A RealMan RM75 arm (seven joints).
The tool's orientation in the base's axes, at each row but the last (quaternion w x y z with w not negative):
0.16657 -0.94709 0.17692 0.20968
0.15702 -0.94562 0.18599 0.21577
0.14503 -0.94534 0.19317 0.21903
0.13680 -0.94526 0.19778 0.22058
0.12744 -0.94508 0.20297 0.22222
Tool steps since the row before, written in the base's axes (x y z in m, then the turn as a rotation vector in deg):
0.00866 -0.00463 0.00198 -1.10 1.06 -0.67
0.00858 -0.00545 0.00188 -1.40 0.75 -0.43
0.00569 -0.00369 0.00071 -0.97 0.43 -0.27
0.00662 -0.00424 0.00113 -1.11 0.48 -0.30
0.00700 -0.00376 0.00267 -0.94 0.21 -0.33
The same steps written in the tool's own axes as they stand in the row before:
0.00768 0.00010 -0.00643 -0.91 -0.33 1.36
0.00786 0.00080 -0.00667 -1.19 0.02 1.14
0.00550 0.00069 -0.00397 -0.81 0.09 0.73
0.00626 0.00068 -0.00485 -0.92 0.11 0.83
0.00570 -0.00016 -0.00614 -0.68 0.28 0.70

